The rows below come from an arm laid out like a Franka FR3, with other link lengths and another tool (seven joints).
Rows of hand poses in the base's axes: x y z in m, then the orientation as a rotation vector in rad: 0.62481, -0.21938, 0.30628, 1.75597, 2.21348, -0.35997; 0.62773, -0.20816, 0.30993, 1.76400, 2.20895, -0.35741; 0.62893, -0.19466, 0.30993, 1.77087, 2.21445, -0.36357; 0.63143, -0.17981, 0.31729, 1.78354, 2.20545, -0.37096; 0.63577, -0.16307, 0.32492, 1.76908, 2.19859, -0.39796; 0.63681, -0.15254, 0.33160, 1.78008, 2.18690, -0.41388; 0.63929, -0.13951, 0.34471, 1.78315, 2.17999, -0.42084; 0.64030, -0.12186, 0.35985, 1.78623, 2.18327, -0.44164
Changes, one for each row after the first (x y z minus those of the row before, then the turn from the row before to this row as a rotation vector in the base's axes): 0.00292, 0.01122, 0.00365, 0.00241, -0.00146, -0.00607; 0.00120, 0.01350, 0.00000, 0.00307, 0.00906, -0.00299; 0.00250, 0.01485, 0.00736, -0.00243, 0.00246, -0.01148; 0.00434, 0.01674, 0.00763, -0.02232, 0.00478, 0.00335; 0.00104, 0.01053, 0.00668, -0.00838, 0.00464, -0.01244; 0.00248, 0.01303, 0.01311, -0.00537, 0.00036, -0.00498; 0.00101, 0.01765, 0.01514, -0.00601, 0.01417, -0.00333
